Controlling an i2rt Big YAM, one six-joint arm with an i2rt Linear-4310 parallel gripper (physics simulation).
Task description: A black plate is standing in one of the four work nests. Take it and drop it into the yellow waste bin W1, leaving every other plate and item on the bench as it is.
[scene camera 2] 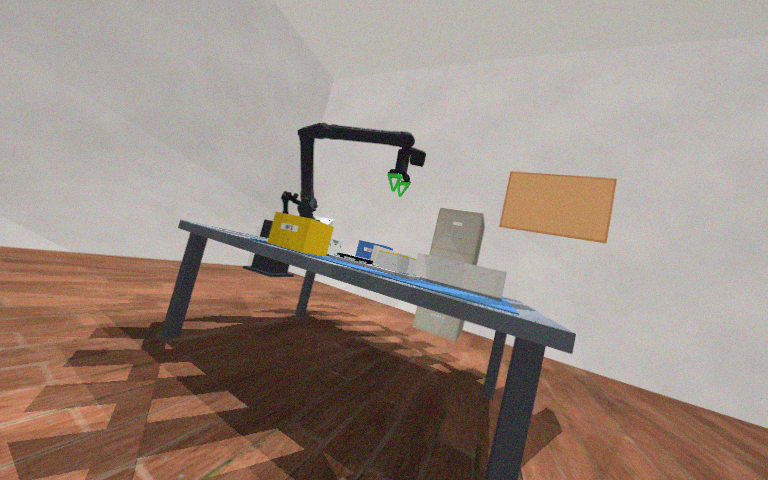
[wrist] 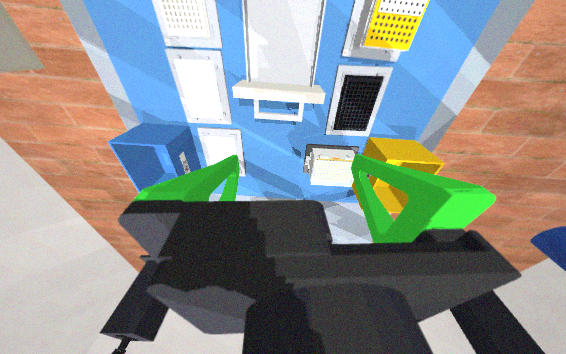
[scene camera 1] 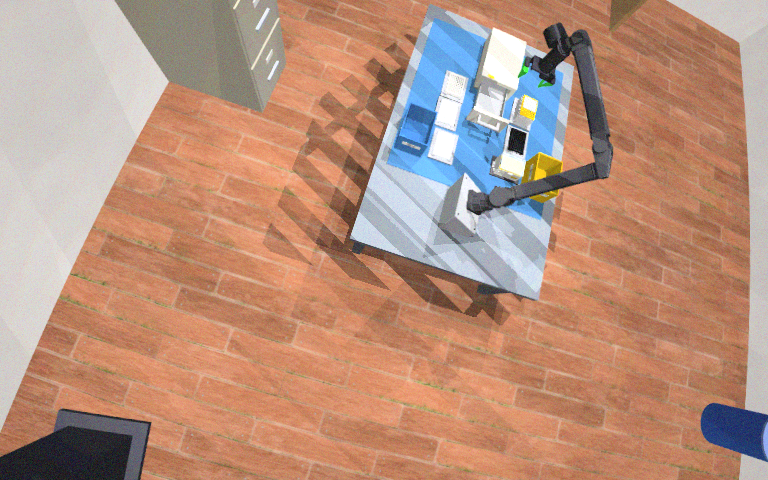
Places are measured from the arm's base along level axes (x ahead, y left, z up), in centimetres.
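Pixels of known places: gripper, fingertip midpoint: (scene camera 2: 396, 194) (wrist: 296, 161) (scene camera 1: 528, 81); arm's base, origin of the base link: (scene camera 1: 473, 202).
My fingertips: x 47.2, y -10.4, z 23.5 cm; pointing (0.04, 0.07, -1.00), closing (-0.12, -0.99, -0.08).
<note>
For each thing: its top centre in the pictures, then the offset to it from my fingertips. "spot": a spot on its surface instead.
- black plate, middle of its top: (wrist: 357, 106) (scene camera 2: 355, 256) (scene camera 1: 518, 140) dx -6.0, dy -15.3, dz -32.4 cm
- light-framed nest, surface spot: (wrist: 332, 112) spot: dx -7.4, dy -9.7, dz -33.8 cm
- yellow bin, middle of its top: (wrist: 398, 189) (scene camera 2: 305, 219) (scene camera 1: 548, 173) dx -25.6, dy -26.1, dz -23.0 cm
- off-white cabinet, middle of its top: (scene camera 2: 462, 262) (scene camera 1: 505, 57) dx +34.8, dy -2.7, dz -24.4 cm
- yellow-and-white perforated box, middle of its top: (scene camera 2: 398, 253) (scene camera 1: 529, 106) dx +11.4, dy -18.4, dz -27.4 cm
- dark base, middle of its top: (wrist: 333, 173) (scene camera 1: 513, 164) dx -22.6, dy -10.0, dz -27.6 cm
- blue bin, middle of its top: (wrist: 152, 174) (scene camera 1: 419, 123) (scene camera 2: 376, 244) dx -15.8, dy +38.3, dz -23.0 cm
The black plate (scene camera 1: 516, 140) (scene camera 2: 355, 258) (wrist: 358, 102) lies flat in a light-framed nest (wrist: 332, 112) on the blue mat. The yellow bin (scene camera 1: 552, 162) (scene camera 2: 300, 233) (wrist: 399, 149) stands near the plate, at the bench's side edge; the arm crosses over part of it in scene camera 1, and a green finger covers part of it in the wrist view. My gripper (scene camera 1: 530, 80) (scene camera 2: 398, 193) (wrist: 296, 161) is open and empty, high above the bench, toward the cabinet end and away from the black plate.
An off-white cabinet (scene camera 1: 501, 59) has its drawer (wrist: 280, 92) pulled out. A yellow-and-white perforated box (scene camera 1: 527, 107) (wrist: 392, 30) and a pale stack on a dark base (scene camera 1: 509, 168) (wrist: 332, 167) flank the black plate. White plates (wrist: 200, 90) and a blue bin (scene camera 1: 417, 127) (wrist: 150, 150) stand opposite.
</note>
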